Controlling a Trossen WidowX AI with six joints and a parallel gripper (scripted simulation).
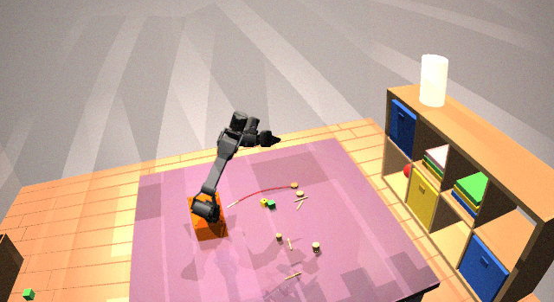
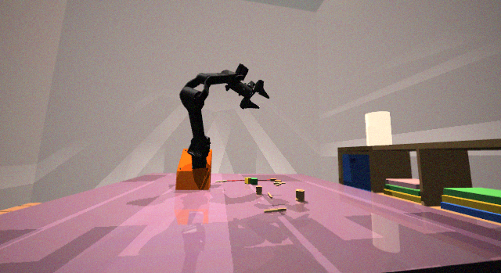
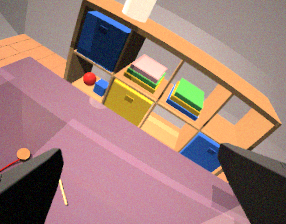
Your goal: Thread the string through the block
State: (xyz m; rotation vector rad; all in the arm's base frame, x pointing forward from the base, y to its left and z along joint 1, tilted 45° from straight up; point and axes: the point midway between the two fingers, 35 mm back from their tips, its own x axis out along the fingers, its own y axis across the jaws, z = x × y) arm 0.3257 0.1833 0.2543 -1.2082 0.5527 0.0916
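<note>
Right now my gripper tip is 4 cm past the yellow wooden block, 16 cm to the right of it and 43 cm above it. Round my gripper tip: green cube (1 cm behind, 13 cm to the left, 43 cm below); then thin wooden stick (18 cm behind, 23 cm to the left, 45 cm below); then round wooden button (15 cm ahead, 24 cm to the left, 44 cm below).
</note>
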